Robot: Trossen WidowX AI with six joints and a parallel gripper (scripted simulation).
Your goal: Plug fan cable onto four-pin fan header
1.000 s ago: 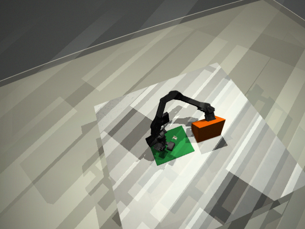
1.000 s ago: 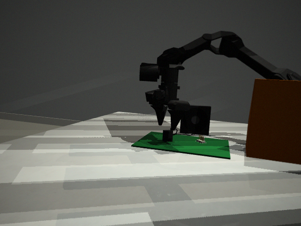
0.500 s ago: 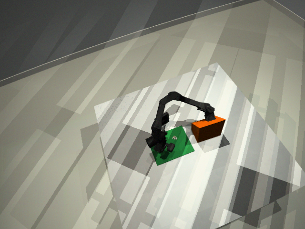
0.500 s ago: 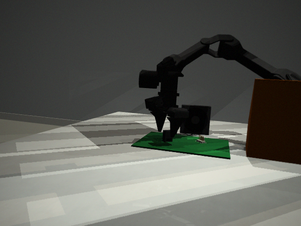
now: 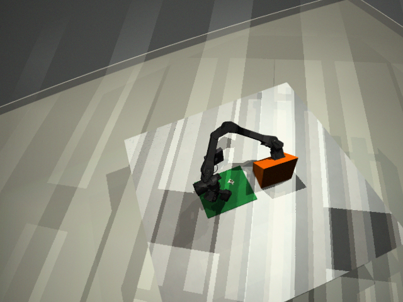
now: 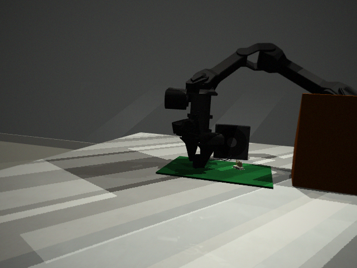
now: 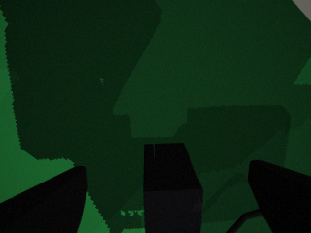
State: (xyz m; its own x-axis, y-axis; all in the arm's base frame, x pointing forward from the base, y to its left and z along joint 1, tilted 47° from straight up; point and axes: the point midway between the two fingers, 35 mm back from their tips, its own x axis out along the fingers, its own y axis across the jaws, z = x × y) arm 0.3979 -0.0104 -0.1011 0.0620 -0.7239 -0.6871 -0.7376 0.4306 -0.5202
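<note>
My gripper tip is 110 mm past the four-pin fan header, 70 mm to the left of it and 20 mm above it. The rest, counted from my gripper tip: green board (60 mm behind, 20 mm to the right, 30 mm below); then black fan plug (10 mm behind, 10 mm above).
</note>
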